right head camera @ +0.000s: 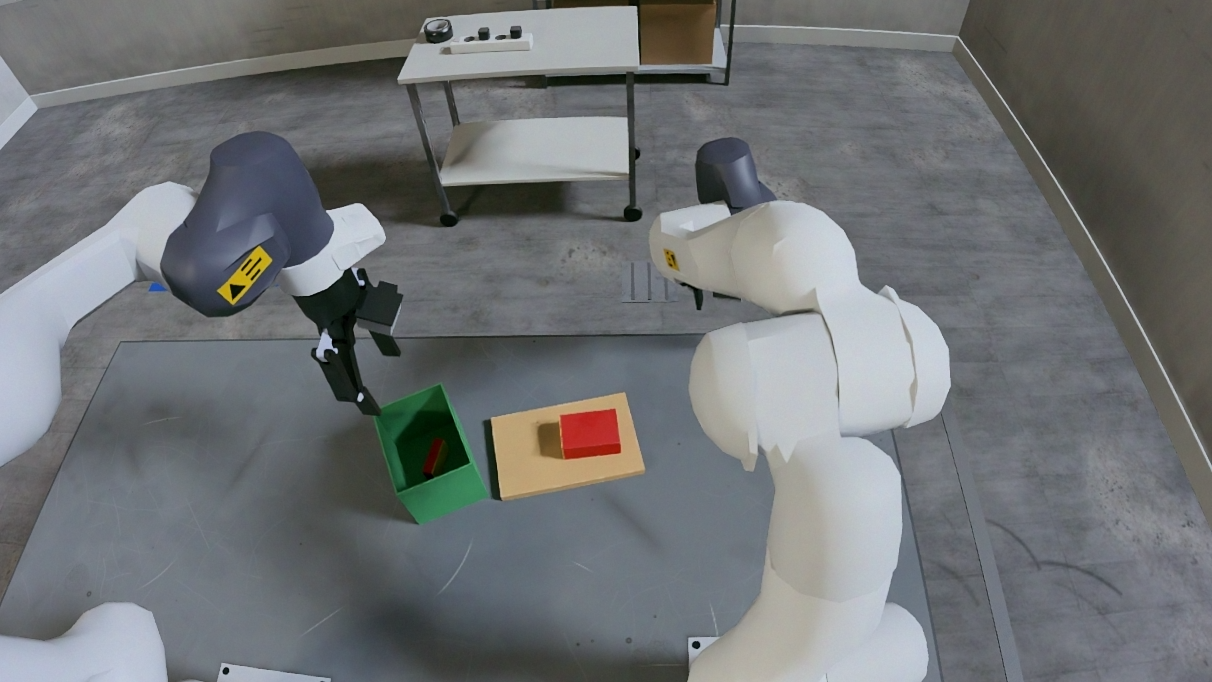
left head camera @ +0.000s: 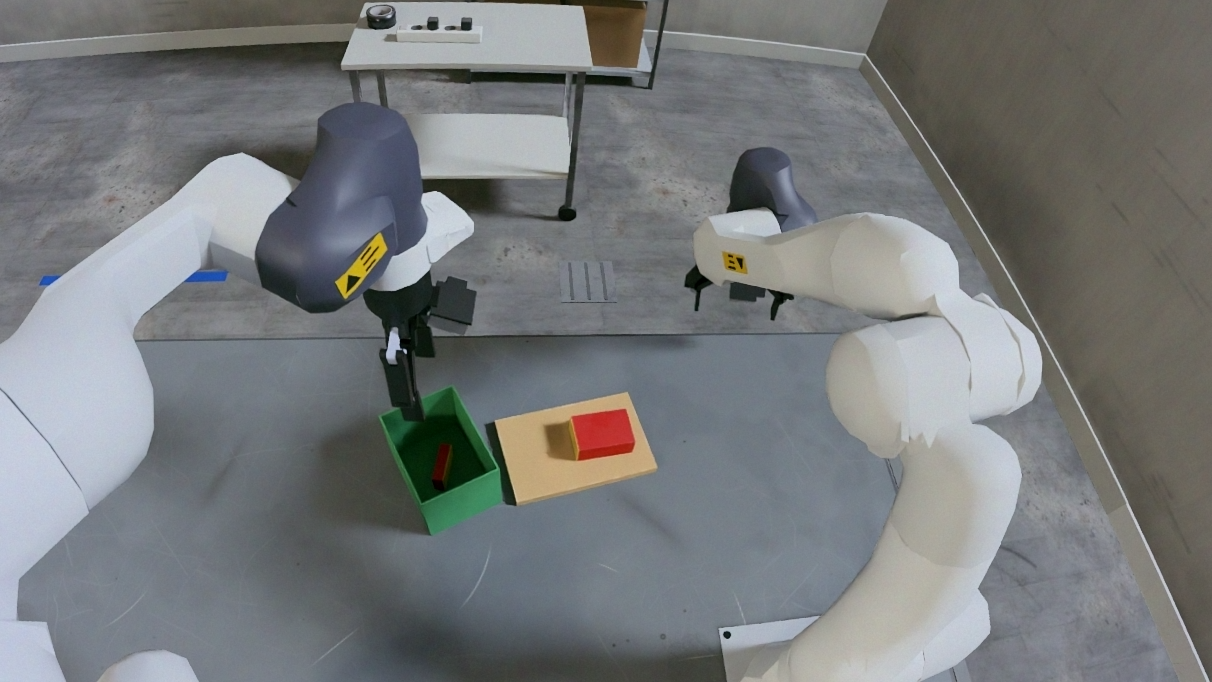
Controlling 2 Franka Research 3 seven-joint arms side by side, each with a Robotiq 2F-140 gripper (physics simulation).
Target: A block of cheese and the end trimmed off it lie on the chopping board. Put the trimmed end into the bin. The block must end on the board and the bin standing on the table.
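Note:
The red cheese block point(left head camera: 602, 434) point(right head camera: 590, 432) with a yellow cut face lies on the tan chopping board point(left head camera: 542, 481) point(right head camera: 525, 478). The trimmed end point(left head camera: 441, 466) point(right head camera: 433, 458), a thin red piece, lies inside the green bin point(left head camera: 463, 503) point(right head camera: 445, 497), which stands upright on the table beside the board. My left gripper point(left head camera: 418, 381) point(right head camera: 378, 377) is open and empty, above the far left part of the bin. My right gripper point(left head camera: 735, 311) is open and empty, raised beyond the table's far edge; in the right head camera it is partly hidden by its arm.
The grey table point(left head camera: 542, 585) point(right head camera: 525, 585) carries the bin and board. My right arm curves along the right of the table. A white cart point(left head camera: 474, 59) point(right head camera: 542, 63) stands on the floor beyond the far edge.

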